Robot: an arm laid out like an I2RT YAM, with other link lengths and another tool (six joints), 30 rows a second.
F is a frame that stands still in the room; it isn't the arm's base.
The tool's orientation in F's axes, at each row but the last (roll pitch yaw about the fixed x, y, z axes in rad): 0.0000 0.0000 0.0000; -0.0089 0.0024 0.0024; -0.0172 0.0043 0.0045; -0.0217 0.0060 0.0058; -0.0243 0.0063 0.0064; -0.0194 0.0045 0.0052; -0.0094 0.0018 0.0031; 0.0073 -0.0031 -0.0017; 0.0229 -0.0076 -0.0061; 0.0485 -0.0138 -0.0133; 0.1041 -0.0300 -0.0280
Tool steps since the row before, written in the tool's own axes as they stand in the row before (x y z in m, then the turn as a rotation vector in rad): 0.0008 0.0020 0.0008 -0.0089 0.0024 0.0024; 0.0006 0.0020 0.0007 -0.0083 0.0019 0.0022; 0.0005 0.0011 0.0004 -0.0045 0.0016 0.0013; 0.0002 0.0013 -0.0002 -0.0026 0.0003 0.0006; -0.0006 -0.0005 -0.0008 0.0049 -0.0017 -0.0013; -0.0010 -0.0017 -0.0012 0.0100 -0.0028 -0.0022; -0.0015 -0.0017 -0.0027 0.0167 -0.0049 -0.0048; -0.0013 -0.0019 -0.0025 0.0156 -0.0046 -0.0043; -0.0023 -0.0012 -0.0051 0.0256 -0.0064 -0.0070; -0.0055 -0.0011 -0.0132 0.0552 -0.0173 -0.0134; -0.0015 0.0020 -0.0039 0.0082 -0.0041 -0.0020
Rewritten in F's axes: 0.0008 0.0020 0.0008 -0.0089 0.0024 0.0024; 0.0006 0.0020 0.0007 -0.0083 0.0019 0.0022; 0.0005 0.0011 0.0004 -0.0045 0.0016 0.0013; 0.0002 0.0013 -0.0002 -0.0026 0.0003 0.0006; -0.0006 -0.0005 -0.0008 0.0049 -0.0017 -0.0013; -0.0010 -0.0017 -0.0012 0.0100 -0.0028 -0.0022; -0.0015 -0.0017 -0.0027 0.0167 -0.0049 -0.0048; -0.0013 -0.0019 -0.0025 0.0156 -0.0046 -0.0043; -0.0023 -0.0011 -0.0051 0.0256 -0.0064 -0.0069; -0.0053 -0.0004 -0.0133 0.0552 -0.0174 -0.0135; -0.0013 0.0024 -0.0037 0.0082 -0.0041 -0.0022
